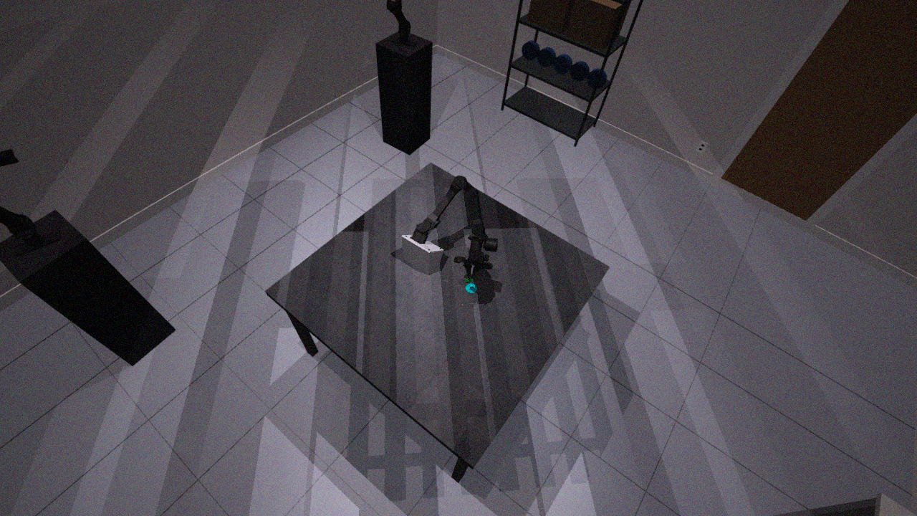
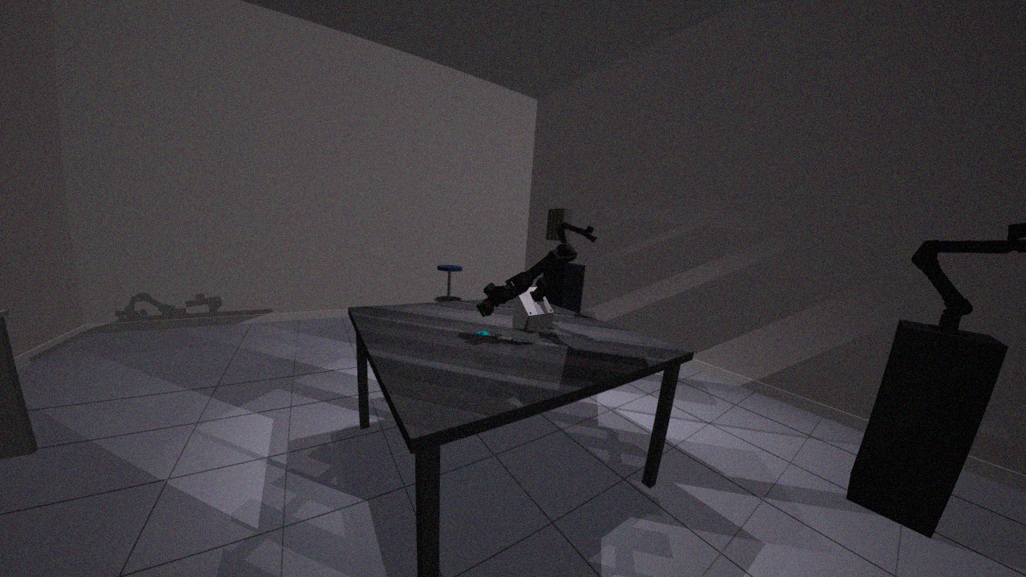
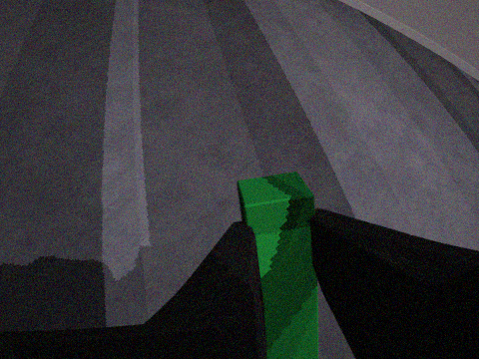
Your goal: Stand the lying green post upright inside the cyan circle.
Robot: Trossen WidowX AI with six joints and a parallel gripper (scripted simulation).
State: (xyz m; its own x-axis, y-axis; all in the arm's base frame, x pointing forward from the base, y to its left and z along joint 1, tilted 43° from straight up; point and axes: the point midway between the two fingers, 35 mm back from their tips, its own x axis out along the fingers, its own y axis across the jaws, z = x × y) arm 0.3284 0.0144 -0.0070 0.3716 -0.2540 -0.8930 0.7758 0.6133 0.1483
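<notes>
Now: the cyan circle 40 mm to the left of my gripper tip and 120 mm below it. Also, from my gripper tip: green post 10 mm behind, 20 mm below.
</notes>
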